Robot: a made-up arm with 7 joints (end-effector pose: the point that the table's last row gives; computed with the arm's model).
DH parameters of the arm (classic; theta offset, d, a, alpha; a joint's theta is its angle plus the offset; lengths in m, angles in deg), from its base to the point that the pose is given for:
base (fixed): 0 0.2 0.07 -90
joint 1: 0 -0.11 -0.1 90
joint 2: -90 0.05 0.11 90
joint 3: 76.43 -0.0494 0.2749 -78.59
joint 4: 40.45 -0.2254 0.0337 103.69
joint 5: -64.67 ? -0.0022 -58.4
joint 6: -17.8 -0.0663 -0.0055 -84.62
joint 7: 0 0.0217 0.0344 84.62
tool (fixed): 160.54 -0.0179 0 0
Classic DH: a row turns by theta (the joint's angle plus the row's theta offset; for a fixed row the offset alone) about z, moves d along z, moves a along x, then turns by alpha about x.
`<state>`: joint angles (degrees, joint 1 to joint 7).
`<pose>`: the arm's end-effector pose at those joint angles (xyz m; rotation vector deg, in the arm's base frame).
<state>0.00 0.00 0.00 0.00 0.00 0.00 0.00</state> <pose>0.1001 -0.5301 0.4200 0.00 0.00 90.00</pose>
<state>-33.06 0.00 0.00 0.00 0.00 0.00 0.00</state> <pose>-0.0248 -0.5301 0.4008 -25.90 -25.90 87.26</pose>
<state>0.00 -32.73 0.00 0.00 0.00 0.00 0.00</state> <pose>-0.1477 -0.5337 0.4200 0.00 0.00 57.27</pose>
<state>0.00 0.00 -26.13 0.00 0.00 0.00 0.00</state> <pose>0.1001 -0.5733 0.2661 20.49 -20.49 88.29</pose>
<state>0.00 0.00 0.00 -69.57 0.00 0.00 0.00</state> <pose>0.1165 -0.5385 0.4690 -39.28 -59.86 62.92</pose>
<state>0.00 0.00 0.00 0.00 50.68 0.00 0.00</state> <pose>0.1429 -0.5448 0.4610 -50.48 6.86 111.47</pose>
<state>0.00 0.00 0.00 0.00 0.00 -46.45 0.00</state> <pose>0.0762 -0.5456 0.4200 0.00 0.00 43.55</pose>
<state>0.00 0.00 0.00 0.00 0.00 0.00 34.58</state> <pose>0.0961 -0.5143 0.4037 34.67 -16.57 90.25</pose>
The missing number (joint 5, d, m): 0.0207
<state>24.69 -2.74 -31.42 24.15 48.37 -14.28 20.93</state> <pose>0.1183 -0.5954 0.2067 36.66 -2.20 104.65</pose>
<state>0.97 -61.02 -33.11 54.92 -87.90 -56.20 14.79</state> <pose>-0.3740 -0.3630 0.3315 105.42 30.75 -70.78</pose>
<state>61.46 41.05 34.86 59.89 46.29 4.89 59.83</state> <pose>0.4516 -0.2642 0.2142 -90.90 -107.58 -86.60</pose>
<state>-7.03 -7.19 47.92 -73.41 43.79 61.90 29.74</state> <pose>0.0512 -0.2731 0.6543 -99.85 64.44 105.21</pose>
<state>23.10 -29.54 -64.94 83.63 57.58 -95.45 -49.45</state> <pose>-0.1737 -0.5481 0.1190 3.91 50.35 54.59</pose>
